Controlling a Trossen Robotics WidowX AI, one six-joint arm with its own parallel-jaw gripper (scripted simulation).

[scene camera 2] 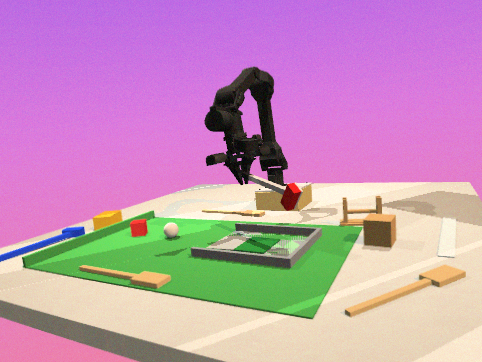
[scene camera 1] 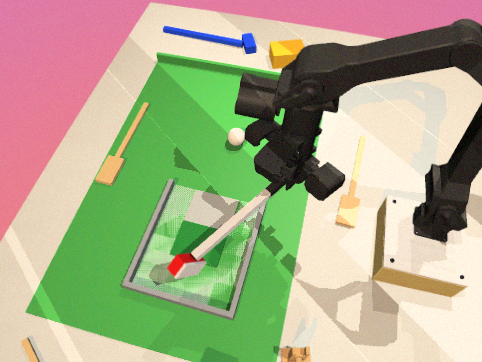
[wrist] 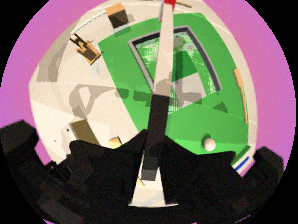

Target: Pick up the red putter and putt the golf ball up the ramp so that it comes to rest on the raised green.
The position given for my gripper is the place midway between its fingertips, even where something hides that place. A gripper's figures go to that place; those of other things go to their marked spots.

Labels:
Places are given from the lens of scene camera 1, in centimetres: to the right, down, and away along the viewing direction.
my gripper [scene camera 1: 284, 186]: 8, 1, 73
blue putter [scene camera 1: 248, 42]: 2, -40, 111
yellow block [scene camera 1: 282, 53]: 11, -34, 106
green mat [scene camera 1: 183, 135]: -14, -11, 96
The marked spots on the yellow block and the green mat are 36 cm apart.

